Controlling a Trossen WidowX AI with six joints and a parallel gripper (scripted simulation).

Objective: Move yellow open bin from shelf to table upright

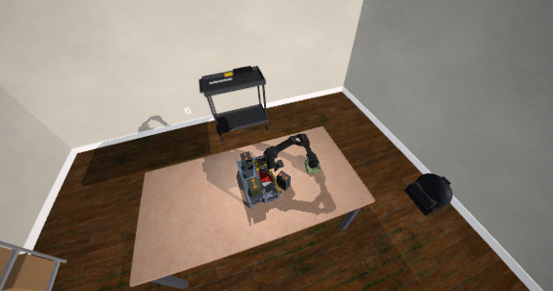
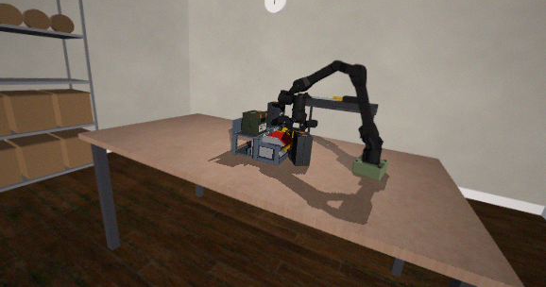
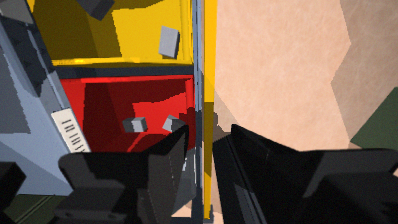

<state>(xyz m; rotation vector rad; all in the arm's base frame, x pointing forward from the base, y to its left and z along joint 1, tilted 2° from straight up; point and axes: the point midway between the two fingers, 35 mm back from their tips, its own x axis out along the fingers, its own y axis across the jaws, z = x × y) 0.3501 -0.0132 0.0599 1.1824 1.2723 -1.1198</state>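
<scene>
Right now the yellow bar is 5 cm below my hand. Round my hand: yellow open bin: 10 cm ahead, 10 cm to the right, 7 cm below; then red bin: 9 cm ahead, 1 cm to the left, 7 cm below; then black box: 7 cm behind, 9 cm to the left, 5 cm below.
</scene>
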